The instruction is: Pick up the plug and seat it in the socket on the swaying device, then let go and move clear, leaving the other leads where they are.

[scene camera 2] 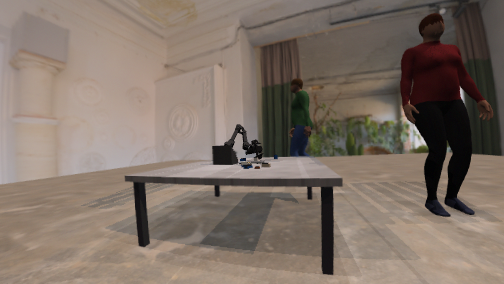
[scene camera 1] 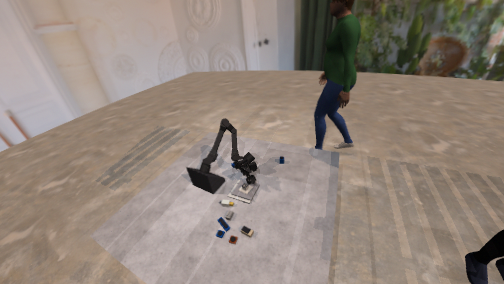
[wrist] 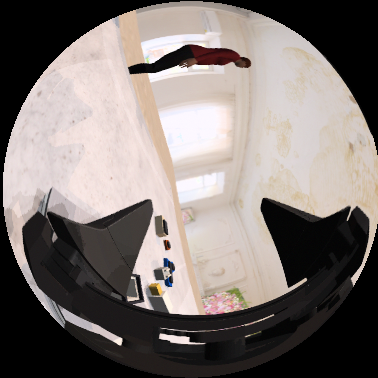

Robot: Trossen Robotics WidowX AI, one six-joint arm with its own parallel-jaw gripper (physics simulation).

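The flat grey device (scene camera 1: 239,198) lies on the table in front of the arm, with a small pale block on its top; the socket is too small to make out. A white piece with a yellow end (scene camera 1: 226,203) (wrist: 156,289) lies beside it; I cannot tell whether it is the plug. A small grey block (scene camera 1: 229,215) (wrist: 161,273) lies nearby. My gripper (scene camera 1: 251,180) (wrist: 208,204) is open, just above the far part of the device, with its fingers wide apart and no object between them in the wrist view. The fingers hide part of the device.
Beyond the grey block lie a long blue piece (scene camera 1: 223,223), a small blue piece (scene camera 1: 220,234), an orange piece (scene camera 1: 233,240) (wrist: 167,245) and a tan piece with a dark top (scene camera 1: 247,231) (wrist: 159,226). A blue block (scene camera 1: 281,160) stands farther back. Two people stand beyond the table.
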